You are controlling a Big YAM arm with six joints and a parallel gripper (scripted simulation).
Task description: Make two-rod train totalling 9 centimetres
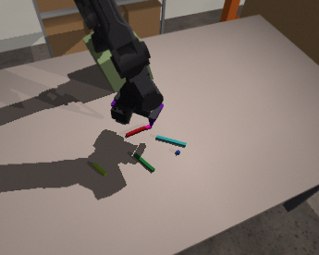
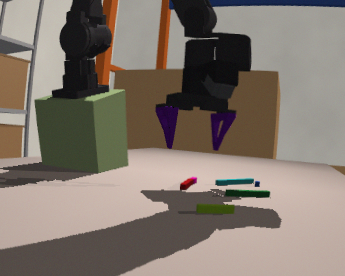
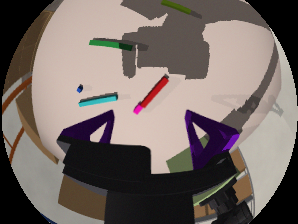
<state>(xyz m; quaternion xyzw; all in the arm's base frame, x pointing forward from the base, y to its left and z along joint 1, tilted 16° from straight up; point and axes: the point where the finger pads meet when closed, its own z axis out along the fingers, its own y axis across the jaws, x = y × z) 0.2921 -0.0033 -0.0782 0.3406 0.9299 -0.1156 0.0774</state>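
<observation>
My hand is 10 mm past the red rod, 10 mm to the left of it and 70 mm above it. Round my hand: magenta rod: 10 mm behind, 40 mm to the left, 70 mm below; then turquoise rod: 60 mm ahead, 100 mm to the left, 70 mm below; then green rod: 120 mm ahead, 10 mm to the right, 70 mm below.
</observation>
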